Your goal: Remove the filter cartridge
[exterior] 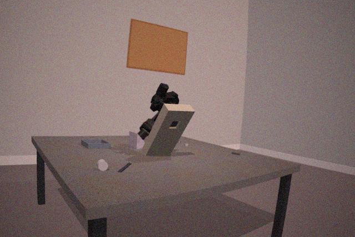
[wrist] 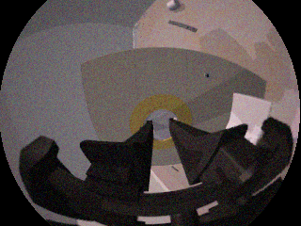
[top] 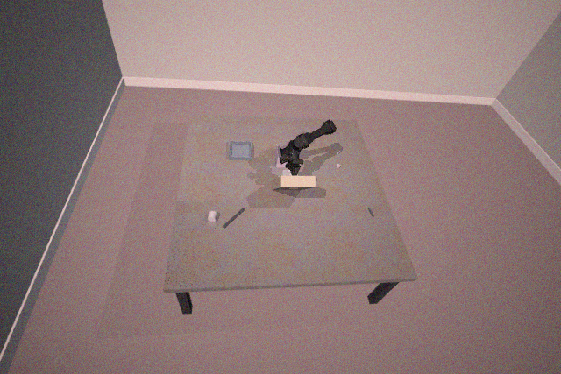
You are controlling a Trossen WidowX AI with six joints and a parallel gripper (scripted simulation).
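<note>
My gripper tip is 10 mm short of the round filter cartridge and 10 mm above it. From my gripper tip the other things lie so: blue-grey tray (430 mm behind, 270 mm to the right, 220 mm below); short dark piece (90 mm ahead, 510 mm to the left, 220 mm below); tan service panel (40 mm behind, 80 mm below).
</note>
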